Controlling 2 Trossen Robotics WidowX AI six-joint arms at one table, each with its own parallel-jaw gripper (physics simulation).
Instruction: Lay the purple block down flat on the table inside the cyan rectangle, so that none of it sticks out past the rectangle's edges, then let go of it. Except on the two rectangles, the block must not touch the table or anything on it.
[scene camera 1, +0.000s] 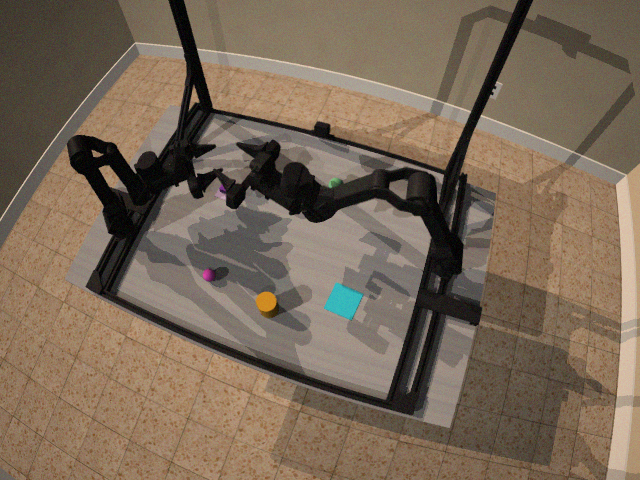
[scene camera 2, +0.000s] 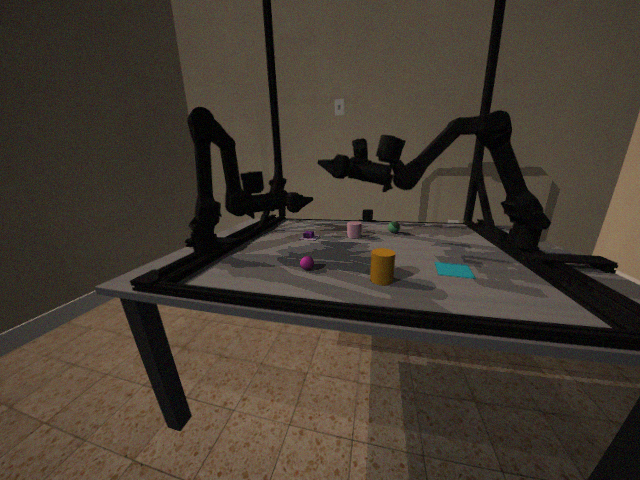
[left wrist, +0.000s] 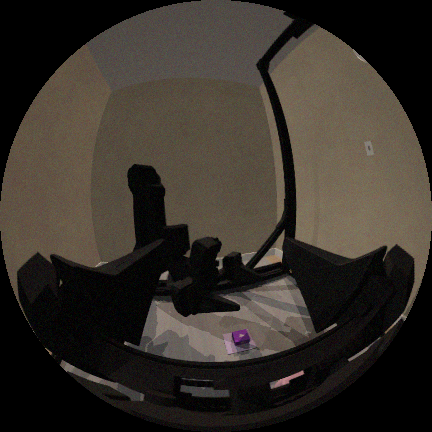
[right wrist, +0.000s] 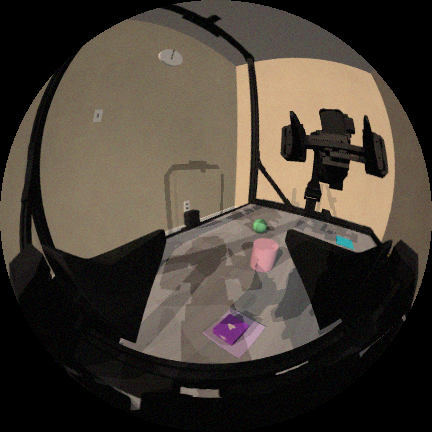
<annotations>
my left gripper: open, holds nothing
my right gripper: open, holds nothing
a pink cylinder (right wrist: 263, 253): on the table
an orange cylinder (scene camera 2: 382, 260): on the table
</annotations>
